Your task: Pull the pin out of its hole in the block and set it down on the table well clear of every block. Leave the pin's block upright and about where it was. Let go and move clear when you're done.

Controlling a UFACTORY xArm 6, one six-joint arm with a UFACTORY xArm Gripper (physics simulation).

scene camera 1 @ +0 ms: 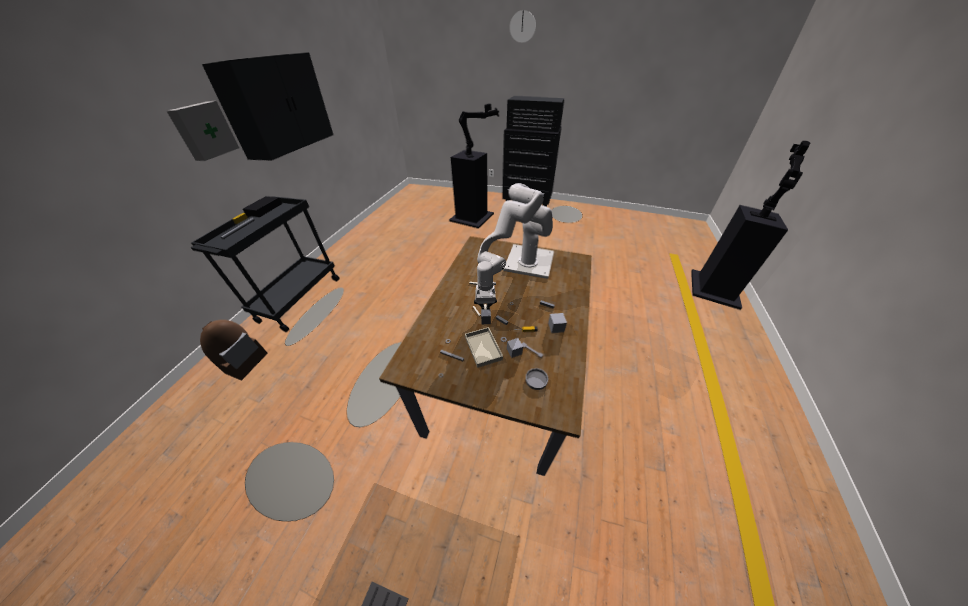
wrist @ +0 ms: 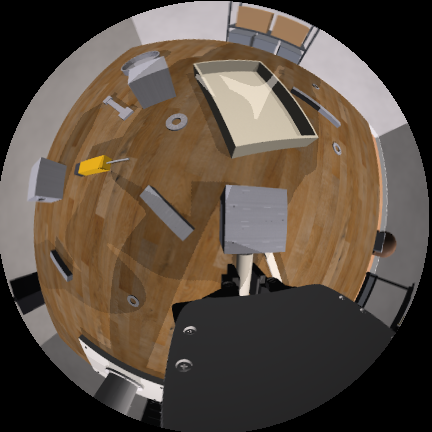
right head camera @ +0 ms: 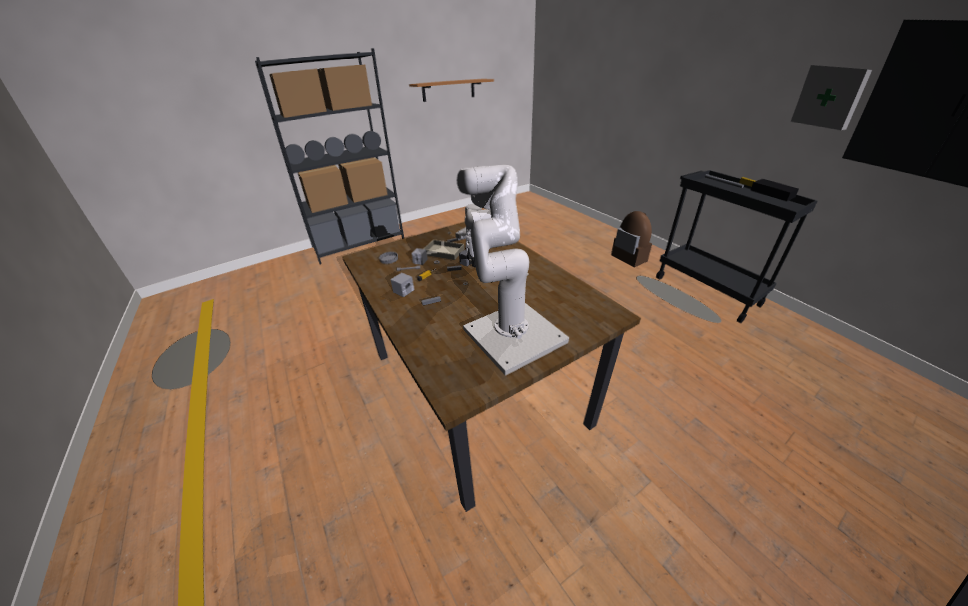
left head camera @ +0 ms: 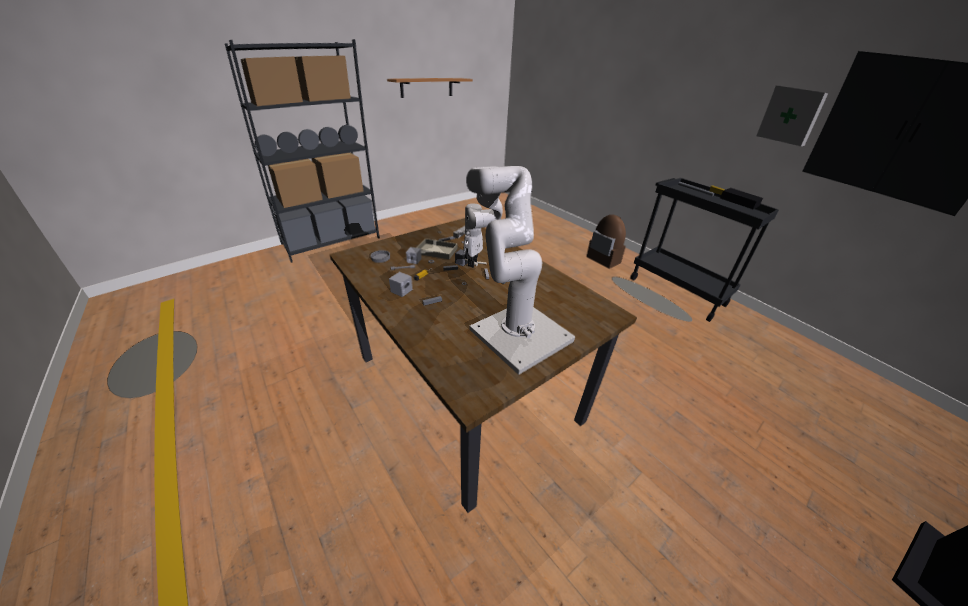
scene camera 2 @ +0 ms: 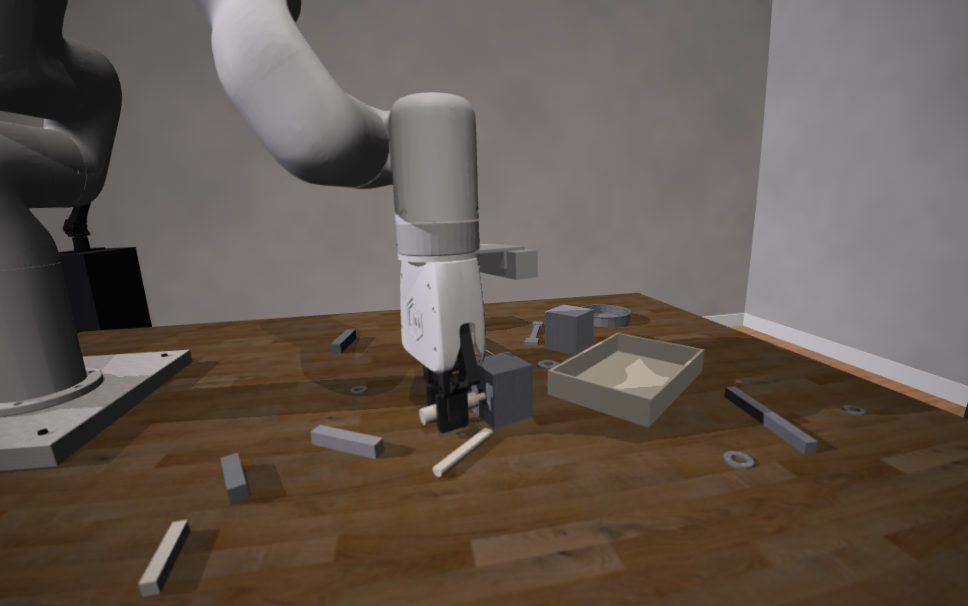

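Seen in the pictures: gripper, between the fingertips: (wrist: 239,274) (left head camera: 472,265) (scene camera 2: 448,423); arm's base, origin of its link: (scene camera 1: 528,261) (wrist: 123,378) (right head camera: 511,326) (left head camera: 517,326) (scene camera 2: 40,393).
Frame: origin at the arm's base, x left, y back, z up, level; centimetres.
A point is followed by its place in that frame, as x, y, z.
Observation:
The pin, an off-white round rod (scene camera 2: 430,413) @(-6.5, -48.6, 0.4) (wrist: 245,267) @(-3.9, -51.7, 1.0), lies level and runs from the fingers to the side face of a grey block (scene camera 1: 485,317) @(-0.8, -57.9, 2.7) (scene camera 2: 508,389) @(-4.1, -56.3, 1.6) (wrist: 256,220) @(-1.6, -55.6, 3.7). Its far end is at that face; whether some of it is still inside the hole I cannot tell. The block stands upright on the table. My gripper (scene camera 2: 451,409) @(-4.9, -50.1, -1.6) (wrist: 239,274) @(-4.9, -50.1, -1.6) points down beside the block, low over the table, and is shut on the pin. The pin's near end sticks out behind the fingers in scene camera 2.
A loose off-white rod (scene camera 2: 462,451) @(-10.0, -51.8, -1.6) (wrist: 273,266) @(-8.2, -52.8, -1.6) lies close by the block. A beige tray (scene camera 1: 500,359) @(15.6, -75.0, -1.2) (scene camera 2: 650,413) @(-5.6, -70.5, -0.8), two more grey blocks (wrist: 151,82) @(17.1, -65.5, 2.0) (wrist: 47,180) @(29.3, -45.2, 1.9), grey bars (scene camera 2: 347,441) (wrist: 167,213), washers (wrist: 176,121) @(11.1, -62.5, -2.0) and a yellow-handled tool (wrist: 94,165) @(18.9, -52.2, -0.6) lie around.

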